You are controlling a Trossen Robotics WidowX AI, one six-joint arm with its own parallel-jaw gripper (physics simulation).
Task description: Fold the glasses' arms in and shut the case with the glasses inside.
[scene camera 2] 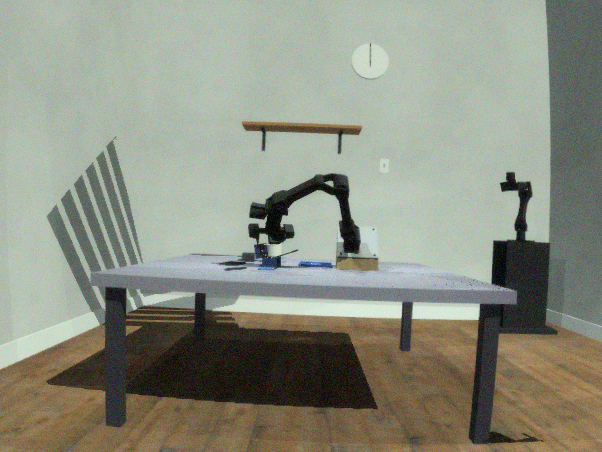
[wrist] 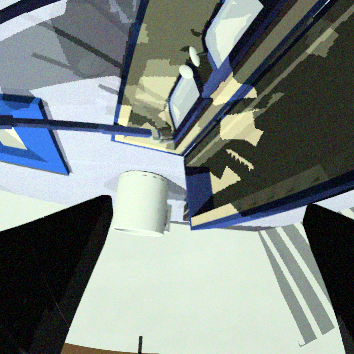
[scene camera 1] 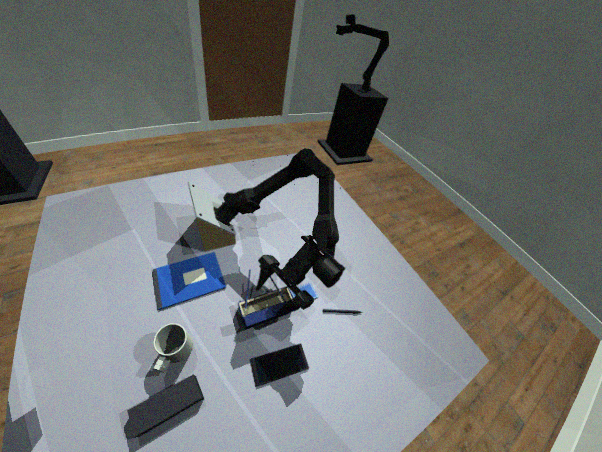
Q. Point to a white mug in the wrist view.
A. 140, 207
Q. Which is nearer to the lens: the blue book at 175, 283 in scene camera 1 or the black box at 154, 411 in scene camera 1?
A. The black box.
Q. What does the dark tablet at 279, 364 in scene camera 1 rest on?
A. The table.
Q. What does the black box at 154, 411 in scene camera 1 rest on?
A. The table.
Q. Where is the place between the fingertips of my gripper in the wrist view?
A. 213, 211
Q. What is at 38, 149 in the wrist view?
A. A blue book.
